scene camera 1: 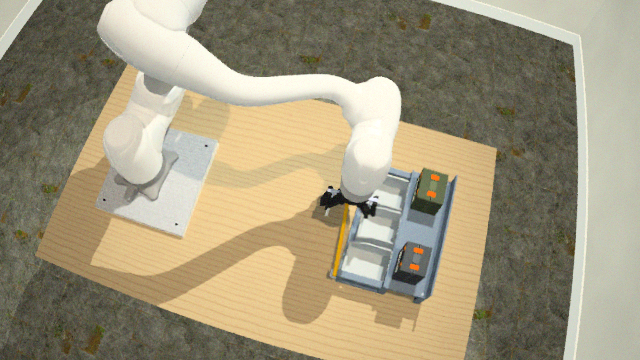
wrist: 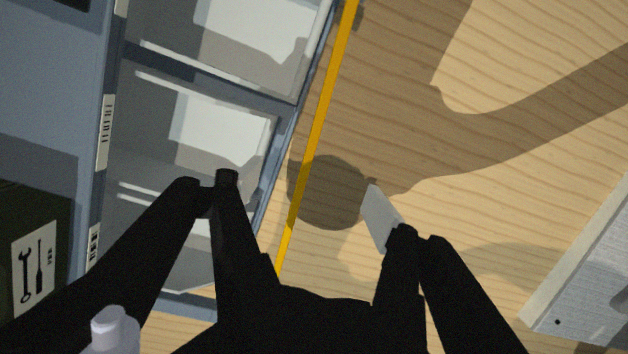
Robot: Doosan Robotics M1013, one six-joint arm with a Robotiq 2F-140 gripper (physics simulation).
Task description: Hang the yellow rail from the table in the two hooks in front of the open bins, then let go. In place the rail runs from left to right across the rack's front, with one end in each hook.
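Where they show: gripper, between the fingertips: (scene camera 1: 344,215) (wrist: 313,184); arm's base, origin of its link: (scene camera 1: 146,168).
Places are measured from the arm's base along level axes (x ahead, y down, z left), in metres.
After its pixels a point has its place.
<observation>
The yellow rail (scene camera 1: 341,242) @(z 0.007, x 0.698, y -0.019 m) (wrist: 324,100) @(z 0.005, x 0.696, y -0.019 m) runs lengthwise along the front of the blue-grey rack (scene camera 1: 422,231) @(z 0.110, x 0.914, y -0.070 m) (wrist: 50,85) @(z 0.081, x 0.883, y -0.070 m), a little out from its front edge. One rail end is at a small hook (scene camera 1: 332,274) @(z -0.097, x 0.711, y -0.034 m) at the rack's lower front corner in the scene view; how it sits there is too small to tell. The rail's other end and the second hook are hidden by the gripper and arm. My gripper (scene camera 1: 348,211) @(z 0.075, x 0.678, y -0.063 m) (wrist: 313,184) @(z 0.075, x 0.678, y -0.063 m) is open and empty, with its fingers wide apart on either side of the rail, one over the bins, the other over the table.
Open pale bins (scene camera 1: 367,261) (wrist: 225,131) stand behind the rail. A green toolbox (scene camera 1: 429,192) @(z 0.192, x 0.888, y -0.166 m) (wrist: 35,250) @(z 0.195, x 0.854, y -0.100 m) and a dark grey toolbox (scene camera 1: 413,262) @(z -0.027, x 0.902, y -0.191 m) sit on the rack's back part. The arm's metal base plate (scene camera 1: 195,165) @(z 0.076, x 0.160, y 0.000 m) (wrist: 585,295) @(z 0.090, x 0.150, y 0.000 m) is on the wooden table (scene camera 1: 240,300) @(z -0.266, x 0.479, y 0.032 m).
</observation>
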